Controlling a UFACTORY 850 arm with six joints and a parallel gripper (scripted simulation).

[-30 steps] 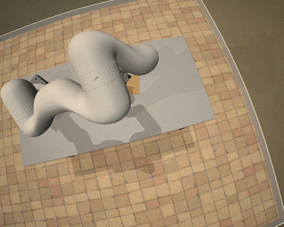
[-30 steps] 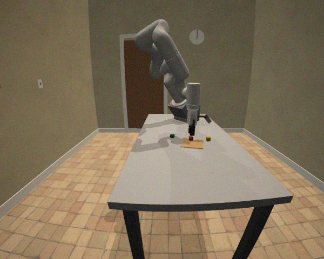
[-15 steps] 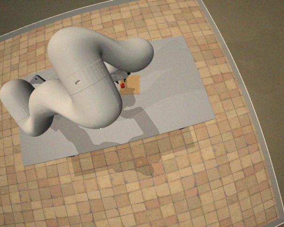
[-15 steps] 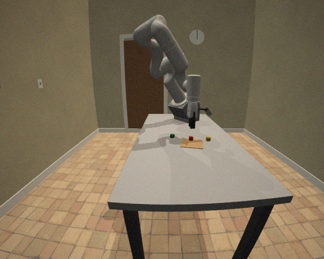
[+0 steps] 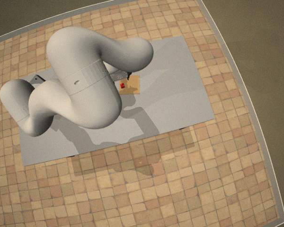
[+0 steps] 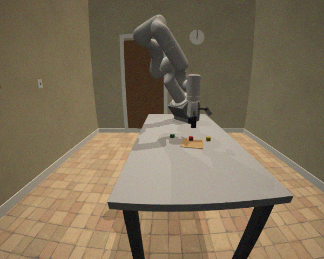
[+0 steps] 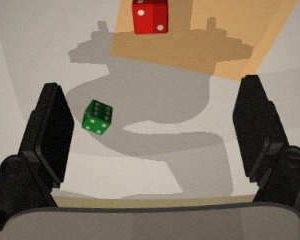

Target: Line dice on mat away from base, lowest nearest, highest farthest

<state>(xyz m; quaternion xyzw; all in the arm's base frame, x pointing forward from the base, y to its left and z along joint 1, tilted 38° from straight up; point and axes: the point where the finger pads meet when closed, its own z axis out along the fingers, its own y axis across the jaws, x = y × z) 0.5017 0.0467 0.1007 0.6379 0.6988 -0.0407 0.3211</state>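
Now: hand 12 cm to the left of the green die, 10 cm above it and 7 cm past it. Round my hand: red die 10 cm below; then yellow die 12 cm to the left, 10 cm below, 1 cm ahead; then mat 11 cm below, 5 cm ahead.
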